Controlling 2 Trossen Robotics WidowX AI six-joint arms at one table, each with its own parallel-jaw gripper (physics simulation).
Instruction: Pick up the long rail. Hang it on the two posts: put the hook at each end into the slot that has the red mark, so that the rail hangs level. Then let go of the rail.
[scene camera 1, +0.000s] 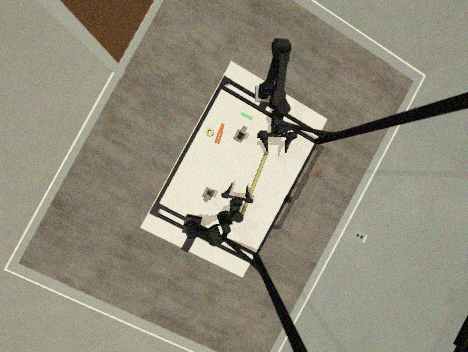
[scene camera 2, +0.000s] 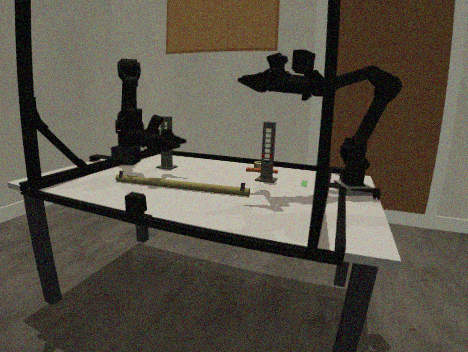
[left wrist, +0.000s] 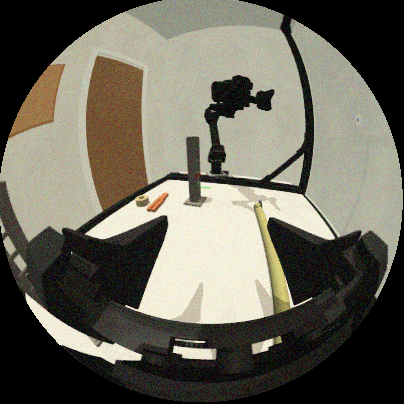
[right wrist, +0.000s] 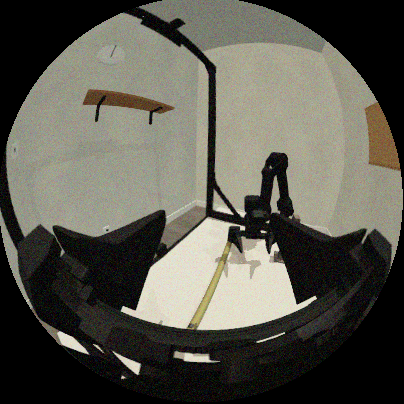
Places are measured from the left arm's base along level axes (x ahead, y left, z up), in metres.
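Pixels of known places: left gripper, fingertip midpoint: (scene camera 1: 240, 183) (scene camera 2: 183, 143) (left wrist: 219, 221) (right wrist: 255, 252); right gripper, fingertip midpoint: (scene camera 1: 276, 152) (scene camera 2: 239, 78) (left wrist: 258, 84) (right wrist: 220, 216); left arm's base, origin of the base link: (scene camera 1: 191, 226); right arm's base, origin of the base link: (scene camera 1: 263, 93) (scene camera 2: 353, 183) (left wrist: 215, 172).
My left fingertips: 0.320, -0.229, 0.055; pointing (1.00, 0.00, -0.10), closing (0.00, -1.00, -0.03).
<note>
Ahead of a thing's pixels: the offset from my left fingertips to its top centre, as dx, dy, dz. "*": to the spot under its first point.
The long yellow rail {+0.008, -0.105, -0.090} (scene camera 1: 258, 172) (scene camera 2: 182, 185) (left wrist: 272, 255) (right wrist: 210, 295) lies on the table, with a small dark hook near each end. Two grey slotted posts stand behind it: the right post {+0.298, +0.053, +0.083} (scene camera 2: 269, 145) (left wrist: 193, 170) shows a red mark low down; the left post {* -0.105, +0.156, -0.092} (scene camera 2: 167, 159) is partly covered by my left gripper. My left gripper (scene camera 1: 241, 185) (scene camera 2: 185, 141) (left wrist: 219, 221) is open and empty, low over the table beside the rail's left part. My right gripper (scene camera 1: 276, 151) (scene camera 2: 240, 80) (right wrist: 220, 216) is open and empty, high above the table near the rail's right end.
An orange tool {+0.285, +0.181, -0.119} (scene camera 1: 219, 133) (left wrist: 158, 202) and a tape roll {+0.277, +0.247, -0.106} (scene camera 1: 206, 132) (left wrist: 142, 202) lie beyond the right post. A green strip {+0.437, +0.035, -0.130} (scene camera 1: 246, 116) (scene camera 2: 304, 183) lies nearer the right arm's base. A black frame (scene camera 2: 327, 125) surrounds the table, with uprights at the near corners.
</note>
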